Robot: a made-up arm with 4 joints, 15 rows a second.
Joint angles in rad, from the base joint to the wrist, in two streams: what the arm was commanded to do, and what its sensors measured. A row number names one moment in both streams.
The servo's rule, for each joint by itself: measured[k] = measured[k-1] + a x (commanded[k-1-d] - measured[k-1]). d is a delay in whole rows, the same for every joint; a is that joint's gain. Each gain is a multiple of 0.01, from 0.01 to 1. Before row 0 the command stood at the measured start. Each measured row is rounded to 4 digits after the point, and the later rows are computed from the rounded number. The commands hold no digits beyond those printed.
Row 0, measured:
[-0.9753, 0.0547, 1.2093, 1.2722]
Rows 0 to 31, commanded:
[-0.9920, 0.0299, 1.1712, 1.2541]
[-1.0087, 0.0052, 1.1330, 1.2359]
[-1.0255, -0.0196, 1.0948, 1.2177]
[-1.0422, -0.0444, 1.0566, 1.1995]
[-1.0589, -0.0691, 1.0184, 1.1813]
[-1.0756, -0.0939, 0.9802, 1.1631]
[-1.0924, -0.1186, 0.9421, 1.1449]
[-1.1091, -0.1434, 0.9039, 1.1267]
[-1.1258, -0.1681, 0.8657, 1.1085]
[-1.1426, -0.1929, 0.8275, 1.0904]
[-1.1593, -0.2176, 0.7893, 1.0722]
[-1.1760, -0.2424, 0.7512, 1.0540]
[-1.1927, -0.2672, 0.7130, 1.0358]
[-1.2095, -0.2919, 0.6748, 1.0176]
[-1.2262, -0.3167, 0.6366, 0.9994]
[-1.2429, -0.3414, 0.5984, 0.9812]
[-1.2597, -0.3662, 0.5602, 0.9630]
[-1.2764, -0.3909, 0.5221, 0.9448]
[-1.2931, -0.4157, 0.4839, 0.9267]
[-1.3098, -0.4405, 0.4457, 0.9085]
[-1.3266, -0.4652, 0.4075, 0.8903]
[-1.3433, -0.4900, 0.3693, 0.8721]
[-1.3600, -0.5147, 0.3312, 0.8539]
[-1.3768, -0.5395, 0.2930, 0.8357]
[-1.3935, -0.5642, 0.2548, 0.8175]
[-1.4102, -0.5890, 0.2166, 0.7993]
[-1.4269, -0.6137, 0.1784, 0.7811]
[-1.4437, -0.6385, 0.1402, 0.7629]
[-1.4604, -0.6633, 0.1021, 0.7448]
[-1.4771, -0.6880, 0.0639, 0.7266]
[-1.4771, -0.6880, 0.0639, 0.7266]
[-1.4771, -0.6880, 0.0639, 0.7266]
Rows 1 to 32, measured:
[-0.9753, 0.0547, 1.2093, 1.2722]
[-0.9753, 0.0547, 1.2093, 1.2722]
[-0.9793, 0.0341, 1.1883, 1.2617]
[-0.9864, 0.0101, 1.1579, 1.2467]
[-0.9958, -0.0146, 1.1232, 1.2299]
[-1.0069, -0.0393, 1.0866, 1.2123]
[-1.0194, -0.0640, 1.0491, 1.1943]
[-1.0329, -0.0888, 1.0112, 1.1762]
[-1.0472, -0.1135, 0.9732, 1.1580]
[-1.0621, -0.1383, 0.9351, 1.1398]
[-1.0774, -0.1630, 0.8969, 1.1216]
[-1.0930, -0.1878, 0.8587, 1.1035]
[-1.1089, -0.2125, 0.8205, 1.0853]
[-1.1250, -0.2373, 0.7824, 1.0671]
[-1.1412, -0.2621, 0.7442, 1.0489]
[-1.1576, -0.2868, 0.7060, 1.0307]
[-1.1741, -0.3116, 0.6678, 1.0125]
[-1.1906, -0.3363, 0.6296, 0.9943]
[-1.2072, -0.3611, 0.5914, 0.9761]
[-1.2238, -0.3858, 0.5533, 0.9579]
[-1.2404, -0.4106, 0.5151, 0.9398]
[-1.2571, -0.4354, 0.4769, 0.9216]
[-1.2738, -0.4601, 0.4387, 0.9034]
[-1.2905, -0.4849, 0.4005, 0.8852]
[-1.3072, -0.5096, 0.3624, 0.8670]
[-1.3239, -0.5344, 0.3242, 0.8488]
[-1.3406, -0.5591, 0.2860, 0.8306]
[-1.3573, -0.5839, 0.2478, 0.8124]
[-1.3740, -0.6086, 0.2096, 0.7942]
[-1.3907, -0.6334, 0.1714, 0.7760]
[-1.4074, -0.6582, 0.1333, 0.7579]
[-1.4241, -0.6829, 0.0951, 0.7397]
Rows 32 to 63, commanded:
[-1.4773, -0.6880, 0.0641, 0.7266]
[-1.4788, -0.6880, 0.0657, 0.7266]
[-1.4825, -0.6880, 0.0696, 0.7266]
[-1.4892, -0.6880, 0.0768, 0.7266]
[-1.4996, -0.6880, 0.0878, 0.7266]
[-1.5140, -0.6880, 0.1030, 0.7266]
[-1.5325, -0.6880, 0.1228, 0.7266]
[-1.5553, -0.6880, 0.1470, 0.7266]
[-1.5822, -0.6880, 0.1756, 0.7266]
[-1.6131, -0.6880, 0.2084, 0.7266]
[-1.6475, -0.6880, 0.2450, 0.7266]
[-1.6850, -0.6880, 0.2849, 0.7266]
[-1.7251, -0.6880, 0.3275, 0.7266]
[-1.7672, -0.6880, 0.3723, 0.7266]
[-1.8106, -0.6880, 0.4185, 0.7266]
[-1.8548, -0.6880, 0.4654, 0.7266]
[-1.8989, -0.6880, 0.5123, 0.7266]
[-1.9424, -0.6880, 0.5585, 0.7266]
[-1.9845, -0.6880, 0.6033, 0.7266]
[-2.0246, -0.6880, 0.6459, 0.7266]
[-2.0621, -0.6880, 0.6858, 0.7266]
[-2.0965, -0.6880, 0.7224, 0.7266]
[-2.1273, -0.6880, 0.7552, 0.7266]
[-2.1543, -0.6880, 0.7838, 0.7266]
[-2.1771, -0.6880, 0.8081, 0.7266]
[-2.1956, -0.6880, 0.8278, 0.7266]
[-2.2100, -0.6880, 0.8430, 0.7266]
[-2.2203, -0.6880, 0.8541, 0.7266]
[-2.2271, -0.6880, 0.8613, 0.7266]
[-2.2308, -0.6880, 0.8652, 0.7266]
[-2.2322, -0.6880, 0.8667, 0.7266]
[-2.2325, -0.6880, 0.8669, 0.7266]
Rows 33 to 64, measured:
[-1.4368, -0.6871, 0.0779, 0.7321]
[-1.4465, -0.6878, 0.0702, 0.7289]
[-1.4539, -0.6880, 0.0668, 0.7276]
[-1.4599, -0.6880, 0.0662, 0.7270]
[-1.4653, -0.6880, 0.0681, 0.7268]
[-1.4710, -0.6880, 0.0729, 0.7267]
[-1.4779, -0.6880, 0.0811, 0.7266]
[-1.4866, -0.6880, 0.0931, 0.7266]
[-1.4976, -0.6880, 0.1094, 0.7266]
[-1.5114, -0.6880, 0.1301, 0.7266]
[-1.5284, -0.6880, 0.1551, 0.7266]
[-1.5487, -0.6880, 0.1844, 0.7266]
[-1.5724, -0.6880, 0.2177, 0.7266]
[-1.5994, -0.6880, 0.2547, 0.7266]
[-1.6296, -0.6880, 0.2947, 0.7266]
[-1.6626, -0.6880, 0.3374, 0.7266]
[-1.6981, -0.6880, 0.3820, 0.7266]
[-1.7357, -0.6880, 0.4279, 0.7266]
[-1.7749, -0.6880, 0.4743, 0.7266]
[-1.8151, -0.6880, 0.5206, 0.7266]
[-1.8558, -0.6880, 0.5661, 0.7266]
[-1.8963, -0.6880, 0.6100, 0.7266]
[-1.9361, -0.6880, 0.6517, 0.7266]
[-1.9746, -0.6880, 0.6906, 0.7266]
[-2.0112, -0.6880, 0.7261, 0.7266]
[-2.0455, -0.6880, 0.7578, 0.7266]
[-2.0771, -0.6880, 0.7855, 0.7266]
[-2.1055, -0.6880, 0.8088, 0.7266]
[-2.1306, -0.6880, 0.8276, 0.7266]
[-2.1521, -0.6880, 0.8422, 0.7266]
[-2.1701, -0.6880, 0.8527, 0.7266]
[-2.1847, -0.6880, 0.8596, 0.7266]

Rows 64 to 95, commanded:
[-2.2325, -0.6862, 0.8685, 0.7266]
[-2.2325, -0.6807, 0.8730, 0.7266]
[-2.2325, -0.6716, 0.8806, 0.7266]
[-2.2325, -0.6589, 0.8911, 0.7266]
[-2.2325, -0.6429, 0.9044, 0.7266]
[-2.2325, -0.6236, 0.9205, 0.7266]
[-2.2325, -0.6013, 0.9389, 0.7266]
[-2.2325, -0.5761, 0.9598, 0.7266]
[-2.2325, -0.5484, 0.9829, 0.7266]
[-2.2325, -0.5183, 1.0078, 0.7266]
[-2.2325, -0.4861, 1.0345, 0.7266]
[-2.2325, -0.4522, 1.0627, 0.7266]
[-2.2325, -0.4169, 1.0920, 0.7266]
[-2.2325, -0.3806, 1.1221, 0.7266]
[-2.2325, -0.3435, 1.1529, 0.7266]
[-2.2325, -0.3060, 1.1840, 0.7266]
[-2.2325, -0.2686, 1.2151, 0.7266]
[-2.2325, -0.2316, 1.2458, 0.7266]
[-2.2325, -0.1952, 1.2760, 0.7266]
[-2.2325, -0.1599, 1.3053, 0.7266]
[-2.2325, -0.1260, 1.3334, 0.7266]
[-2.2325, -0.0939, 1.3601, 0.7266]
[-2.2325, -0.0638, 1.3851, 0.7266]
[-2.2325, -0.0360, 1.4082, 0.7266]
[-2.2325, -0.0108, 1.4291, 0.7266]
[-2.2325, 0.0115, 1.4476, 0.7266]
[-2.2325, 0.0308, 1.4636, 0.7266]
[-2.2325, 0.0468, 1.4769, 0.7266]
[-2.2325, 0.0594, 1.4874, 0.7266]
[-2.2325, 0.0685, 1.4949, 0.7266]
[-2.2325, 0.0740, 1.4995, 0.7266]
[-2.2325, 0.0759, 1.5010, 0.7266]
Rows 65 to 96, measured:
[-2.1961, -0.6880, 0.8635, 0.7266]
[-2.2048, -0.6880, 0.8654, 0.7266]
[-2.2114, -0.6865, 0.8671, 0.7266]
[-2.2165, -0.6817, 0.8703, 0.7266]
[-2.2203, -0.6733, 0.8760, 0.7266]
[-2.2232, -0.6613, 0.8843, 0.7266]
[-2.2254, -0.6460, 0.8954, 0.7266]
[-2.2271, -0.6274, 0.9092, 0.7266]
[-2.2284, -0.6057, 0.9255, 0.7266]
[-2.2294, -0.5811, 0.9444, 0.7266]
[-2.2301, -0.5540, 0.9656, 0.7266]
[-2.2307, -0.5244, 0.9888, 0.7266]
[-2.2311, -0.4926, 1.0139, 0.7266]
[-2.2314, -0.4591, 1.0407, 0.7266]
[-2.2317, -0.4241, 1.0689, 0.7266]
[-2.2319, -0.3880, 1.0982, 0.7266]
[-2.2320, -0.3511, 1.1283, 0.7266]
[-2.2321, -0.3137, 1.1589, 0.7266]
[-2.2322, -0.2763, 1.1898, 0.7266]
[-2.2323, -0.2392, 1.2206, 0.7266]
[-2.2323, -0.2027, 1.2511, 0.7266]
[-2.2323, -0.1672, 1.2809, 0.7266]
[-2.2323, -0.1330, 1.3098, 0.7266]
[-2.2323, -0.1005, 1.3375, 0.7266]
[-2.2323, -0.0700, 1.3637, 0.7266]
[-2.2323, -0.0418, 1.3882, 0.7266]
[-2.2323, -0.0161, 1.4107, 0.7266]
[-2.2323, 0.0068, 1.4310, 0.7266]
[-2.2323, 0.0267, 1.4489, 0.7266]
[-2.2323, 0.0434, 1.4643, 0.7266]
[-2.2323, 0.0567, 1.4770, 0.7266]
[-2.2323, 0.0665, 1.4868, 0.7266]

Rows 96 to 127, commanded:
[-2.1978, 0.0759, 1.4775, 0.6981]
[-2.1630, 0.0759, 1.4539, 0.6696]
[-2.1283, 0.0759, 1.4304, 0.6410]
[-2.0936, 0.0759, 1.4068, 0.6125]
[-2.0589, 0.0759, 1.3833, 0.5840]
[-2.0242, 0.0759, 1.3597, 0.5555]
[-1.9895, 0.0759, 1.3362, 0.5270]
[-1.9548, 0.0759, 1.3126, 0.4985]
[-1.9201, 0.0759, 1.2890, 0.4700]
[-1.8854, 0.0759, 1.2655, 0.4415]
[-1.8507, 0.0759, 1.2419, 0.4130]
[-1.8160, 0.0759, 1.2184, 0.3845]
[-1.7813, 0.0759, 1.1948, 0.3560]
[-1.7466, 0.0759, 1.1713, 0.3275]
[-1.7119, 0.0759, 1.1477, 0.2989]
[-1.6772, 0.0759, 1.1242, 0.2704]
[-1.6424, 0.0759, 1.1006, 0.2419]
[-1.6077, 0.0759, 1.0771, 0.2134]
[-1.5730, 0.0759, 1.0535, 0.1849]
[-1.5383, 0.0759, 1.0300, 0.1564]
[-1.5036, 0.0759, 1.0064, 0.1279]
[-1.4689, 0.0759, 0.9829, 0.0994]
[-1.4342, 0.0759, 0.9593, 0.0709]
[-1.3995, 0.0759, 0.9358, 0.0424]
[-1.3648, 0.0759, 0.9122, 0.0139]
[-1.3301, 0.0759, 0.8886, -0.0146]
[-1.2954, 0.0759, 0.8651, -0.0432]
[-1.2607, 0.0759, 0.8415, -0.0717]
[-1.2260, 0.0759, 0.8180, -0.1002]
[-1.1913, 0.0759, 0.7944, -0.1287]
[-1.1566, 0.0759, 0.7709, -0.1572]
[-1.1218, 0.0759, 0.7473, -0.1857]
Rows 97 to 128, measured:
[-2.2323, 0.0727, 1.4938, 0.7266]
[-2.2323, 0.0754, 1.4978, 0.7266]
[-2.2240, 0.0758, 1.4866, 0.7101]
[-2.2094, 0.0759, 1.4686, 0.6866]
[-2.1899, 0.0759, 1.4476, 0.6602]
[-2.1668, 0.0759, 1.4252, 0.6325]
[-2.1409, 0.0759, 1.4022, 0.6044]
[-2.1129, 0.0759, 1.3788, 0.5760]
[-2.0833, 0.0759, 1.3554, 0.5476]
[-2.0525, 0.0759, 1.3319, 0.5191]
[-2.0207, 0.0759, 1.3083, 0.4906]
[-1.9882, 0.0759, 1.2848, 0.4621]
[-1.9552, 0.0759, 1.2612, 0.4336]
[-1.9218, 0.0759, 1.2377, 0.4051]
[-1.8881, 0.0759, 1.2141, 0.3766]
[-1.8541, 0.0759, 1.1906, 0.3481]
[-1.8200, 0.0759, 1.1670, 0.3196]
[-1.7857, 0.0759, 1.1435, 0.2911]
[-1.7513, 0.0759, 1.1199, 0.2626]
[-1.7168, 0.0759, 1.0964, 0.2341]
[-1.6823, 0.0759, 1.0728, 0.2056]
[-1.6477, 0.0759, 1.0493, 0.1771]
[-1.6131, 0.0759, 1.0257, 0.1486]
[-1.5785, 0.0759, 1.0022, 0.1201]
[-1.5439, 0.0759, 0.9786, 0.0916]
[-1.5092, 0.0759, 0.9551, 0.0631]
[-1.4745, 0.0759, 0.9315, 0.0346]
[-1.4398, 0.0759, 0.9079, 0.0061]
[-1.4051, 0.0759, 0.8844, -0.0225]
[-1.3704, 0.0759, 0.8608, -0.0510]
[-1.3357, 0.0759, 0.8373, -0.0795]
[-1.3010, 0.0759, 0.8137, -0.1080]

